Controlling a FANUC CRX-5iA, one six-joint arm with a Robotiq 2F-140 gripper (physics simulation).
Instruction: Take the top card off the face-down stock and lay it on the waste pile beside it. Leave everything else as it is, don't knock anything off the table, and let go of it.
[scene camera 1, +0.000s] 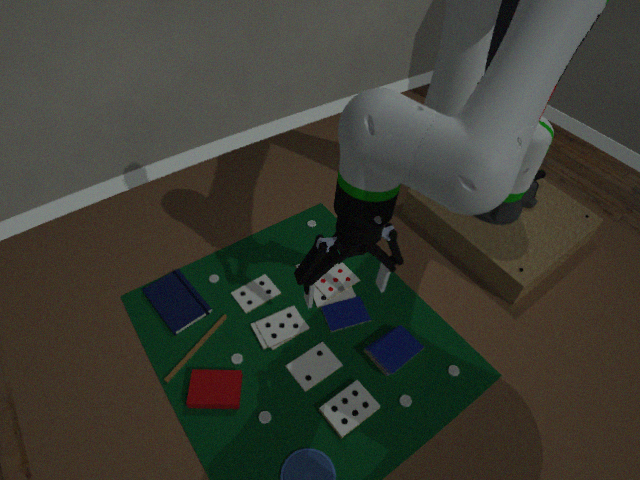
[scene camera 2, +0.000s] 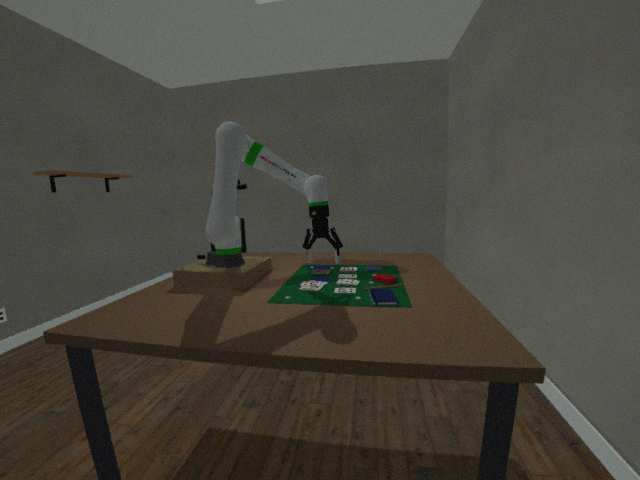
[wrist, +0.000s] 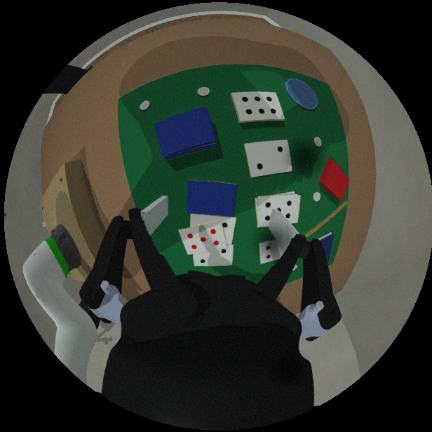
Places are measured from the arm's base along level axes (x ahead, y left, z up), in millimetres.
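Pixels of known places: gripper, fingertip midpoint: (scene camera 1: 344, 294) (scene camera 2: 323, 262); arm's base, origin of the base link: (scene camera 2: 229, 264).
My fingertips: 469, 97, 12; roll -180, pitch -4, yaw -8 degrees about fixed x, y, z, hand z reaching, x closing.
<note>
Ahead of a thing's pixels: the offset from my fingertips to its middle, as dx, dy, dz.
The face-down stock (scene camera 1: 393, 349) (scene camera 2: 321, 270) (wrist: 185, 132) is a low stack of blue-backed cards on the green mat. A single blue-backed card @(-12, -6, -82) (scene camera 1: 346, 313) (scene camera 2: 321, 279) (wrist: 212, 198) lies apart from the stock, flat, at the near edge of the fanned face-up waste pile (scene camera 1: 345, 295) (scene camera 2: 312, 284) (wrist: 206, 246). Its edge meets a white card of that pile; whether it overlaps is hard to tell. A red five lies uppermost among the face-up cards there. My gripper (scene camera 1: 345, 287) (scene camera 2: 323, 256) (wrist: 219, 211) is open and empty, above the waste pile and the single blue card.
Face-up cards stand in a row beside: a six @(+77, +177, -73) (scene camera 1: 338, 414), a two @(+98, +74, -82) (scene camera 1: 314, 366), a five on another card @(+121, -30, -76) (scene camera 1: 284, 333) and a four @(+140, -132, -82) (scene camera 1: 255, 292). A red box @(+283, +46, -74) (scene camera 1: 214, 389), a stick @(+290, -55, -80) (scene camera 1: 196, 347), a dark blue notebook @(+302, -179, -78) (scene camera 1: 170, 301), a blue round object @(+191, +249, -82) (scene camera 1: 308, 465) and several white discs lie around.
</note>
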